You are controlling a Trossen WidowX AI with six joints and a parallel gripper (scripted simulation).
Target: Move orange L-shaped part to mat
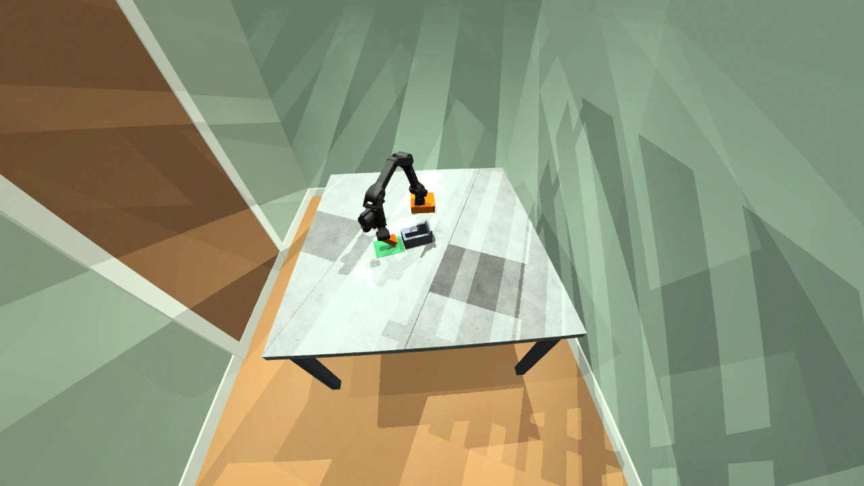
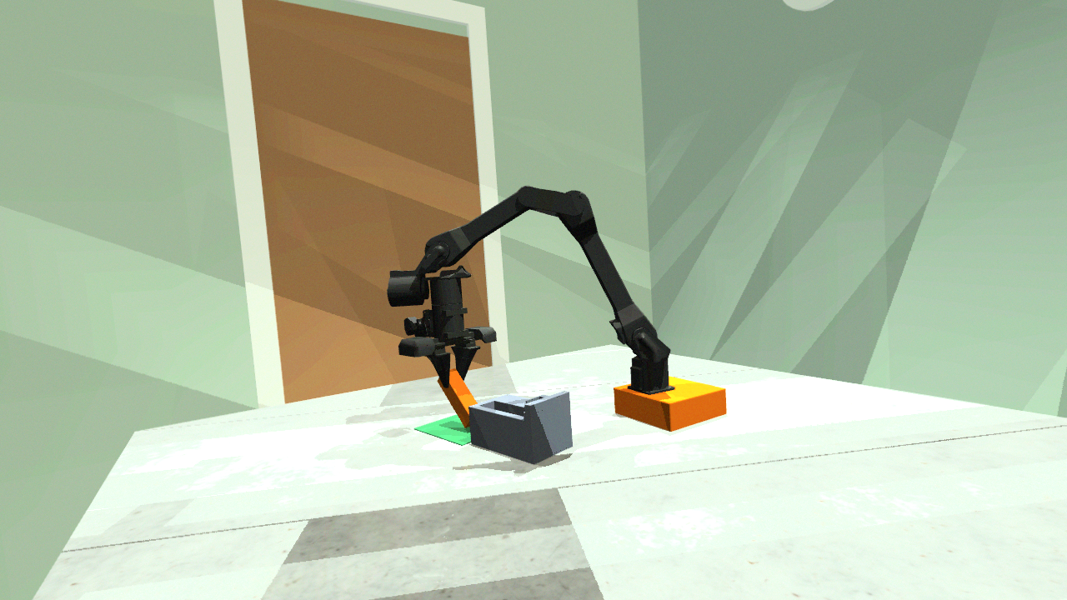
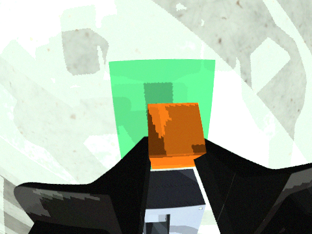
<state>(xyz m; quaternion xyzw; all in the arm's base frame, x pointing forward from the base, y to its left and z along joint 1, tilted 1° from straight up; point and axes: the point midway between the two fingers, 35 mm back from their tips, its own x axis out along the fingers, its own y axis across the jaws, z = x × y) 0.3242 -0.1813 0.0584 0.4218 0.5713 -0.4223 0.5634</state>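
The green mat is 9 cm below my gripper tip, 2 cm to the left of it and 1 cm behind it. From my gripper tip the other things lie so: orange L-shaped part (3 cm below, 2 cm to the left, 2 cm behind).
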